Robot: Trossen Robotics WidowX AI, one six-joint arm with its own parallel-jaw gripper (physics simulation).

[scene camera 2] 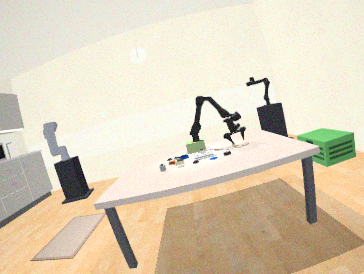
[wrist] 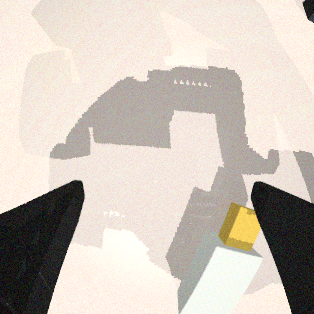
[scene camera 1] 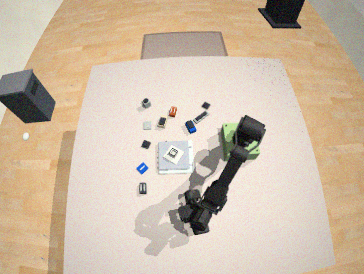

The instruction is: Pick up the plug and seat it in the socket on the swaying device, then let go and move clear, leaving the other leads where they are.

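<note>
The plug point(wrist: 225, 282), a white block with a yellow tip, lies on the table in the wrist view, its rear cut off by the lower edge. Its yellow tip is beside the right fingertip, partly covered by it. My gripper point(scene camera 1: 185, 206) point(scene camera 2: 235, 141) point(wrist: 170, 190) is open and low over the table, with the plug's front between the fingers, right of centre. In scene camera 1 the arm hides the plug. The socket point(scene camera 1: 173, 153) is a dark square opening on a tilted white tile, on the grey-blue device point(scene camera 1: 182, 166). Whether the device moves cannot be told.
Near the device lie a black connector point(scene camera 1: 143, 188), a blue piece point(scene camera 1: 142, 168), an orange block point(scene camera 1: 173, 111), a blue block point(scene camera 1: 190, 126), a silver strip point(scene camera 1: 201, 116) and a grey cylinder point(scene camera 1: 146, 103). The arm stands on a green base point(scene camera 1: 229, 131) right of the device.
</note>
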